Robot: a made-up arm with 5 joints.
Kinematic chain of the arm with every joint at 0, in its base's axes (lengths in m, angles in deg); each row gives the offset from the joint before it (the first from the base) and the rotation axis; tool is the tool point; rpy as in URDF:
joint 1: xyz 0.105 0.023 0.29 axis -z
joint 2: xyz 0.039 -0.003 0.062 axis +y
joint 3: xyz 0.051 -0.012 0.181 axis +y
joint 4: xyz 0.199 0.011 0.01 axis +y
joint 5: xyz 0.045 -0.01 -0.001 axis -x
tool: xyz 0.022 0.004 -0.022 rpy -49 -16.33 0.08
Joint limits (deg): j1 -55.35..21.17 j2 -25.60..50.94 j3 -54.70..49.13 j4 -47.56..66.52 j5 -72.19..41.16
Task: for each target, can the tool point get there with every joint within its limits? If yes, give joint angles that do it. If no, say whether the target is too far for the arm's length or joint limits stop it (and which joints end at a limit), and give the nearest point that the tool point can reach.
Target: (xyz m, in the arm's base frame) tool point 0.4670 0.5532 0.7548
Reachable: no: too far | nearest point 0.3505 0.3597 0.6042 | short by 0.271 m
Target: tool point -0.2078 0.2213 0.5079
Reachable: no: joint limits stop it (at a limit: joint 1, joint 2, joint 3, joint 4) | nearest point 0.2036 0.1756 0.4000 | short by 0.428 m
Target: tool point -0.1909 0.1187 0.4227
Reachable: no: joint limits stop it (at a limit: joint 1, joint 2, joint 3, joint 4) | nearest point 0.2036 0.1702 0.4000 | short by 0.399 m
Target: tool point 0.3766 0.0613 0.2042
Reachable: yes | joints -11.11 39.24 40.16 -37.71 12.26
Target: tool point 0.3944 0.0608 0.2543
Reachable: yes | joints -10.69 27.77 30.41 5.03 16.76
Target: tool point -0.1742 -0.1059 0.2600
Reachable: no: joint limits stop it (at a limit: joint 1, joint 2, joint 3, joint 4, joint 5) | nearest point 0.2048 -0.0430 0.2329 | short by 0.385 m
